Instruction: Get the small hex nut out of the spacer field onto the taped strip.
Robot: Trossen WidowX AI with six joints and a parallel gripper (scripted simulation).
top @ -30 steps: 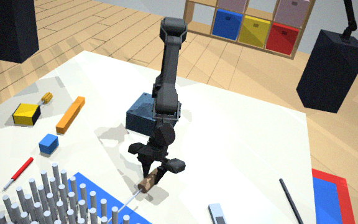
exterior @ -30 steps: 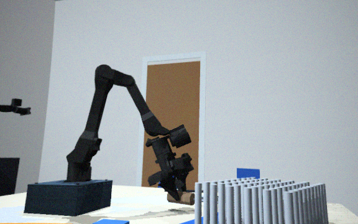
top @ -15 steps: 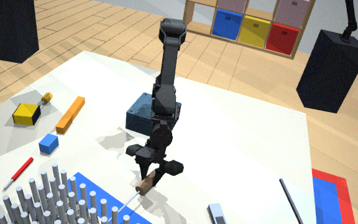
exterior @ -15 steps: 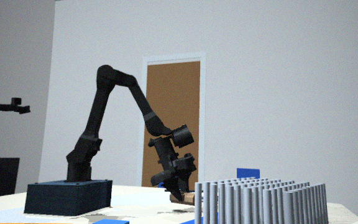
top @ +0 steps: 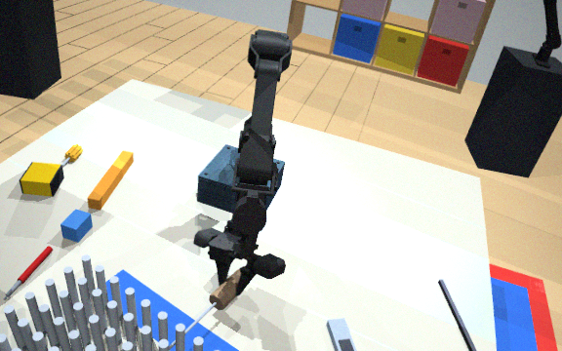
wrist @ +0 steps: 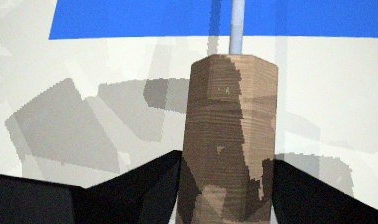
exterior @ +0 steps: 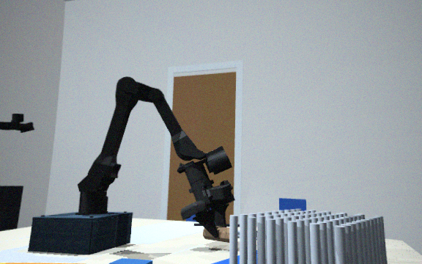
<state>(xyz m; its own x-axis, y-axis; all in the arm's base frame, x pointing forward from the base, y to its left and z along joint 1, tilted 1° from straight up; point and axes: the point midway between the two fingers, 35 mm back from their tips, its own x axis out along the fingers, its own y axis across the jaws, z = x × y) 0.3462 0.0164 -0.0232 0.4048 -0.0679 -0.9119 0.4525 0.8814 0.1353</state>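
My gripper tip is now 9 cm to the left of the blue taped strip, 9 cm short of it and 3 cm above it. From my gripper tip the other things lie so: red-handled tool 42 cm to the right, 5 cm ahead, 3 cm below; then blue cube 37 cm to the right, 11 cm behind, 1 cm below; then grey block 24 cm to the left, 9 cm ahead, 2 cm below.
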